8 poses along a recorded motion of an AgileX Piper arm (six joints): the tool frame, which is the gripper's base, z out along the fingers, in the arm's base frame.
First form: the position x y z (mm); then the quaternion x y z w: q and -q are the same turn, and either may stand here.
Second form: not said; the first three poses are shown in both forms.
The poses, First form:
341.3, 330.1, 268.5, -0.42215, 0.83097, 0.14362, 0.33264
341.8, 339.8, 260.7, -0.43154, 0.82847, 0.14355, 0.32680
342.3, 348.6, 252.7, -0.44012, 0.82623, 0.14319, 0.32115
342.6, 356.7, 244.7, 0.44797, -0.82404, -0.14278, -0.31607
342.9, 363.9, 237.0, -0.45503, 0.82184, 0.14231, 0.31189
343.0, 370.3, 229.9, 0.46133, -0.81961, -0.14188, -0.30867
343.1, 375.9, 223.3, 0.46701, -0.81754, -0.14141, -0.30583
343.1, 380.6, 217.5, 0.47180, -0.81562, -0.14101, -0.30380
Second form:
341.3, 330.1, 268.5, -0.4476, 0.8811, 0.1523, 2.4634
341.8, 339.8, 260.7, -0.4566, 0.8766, 0.1519, 2.4758
342.3, 348.6, 252.7, -0.4647, 0.8724, 0.1512, 2.4877
342.6, 356.7, 244.7, -0.4722, 0.8686, 0.1505, 2.4984
342.9, 363.9, 237.0, -0.4789, 0.8650, 0.1498, 2.5072
343.0, 370.3, 229.9, -0.4850, 0.8617, 0.1492, 2.5140
343.1, 375.9, 223.3, -0.4905, 0.8587, 0.1485, 2.5200
343.1, 380.6, 217.5, -0.4952, 0.8561, 0.1480, 2.5242

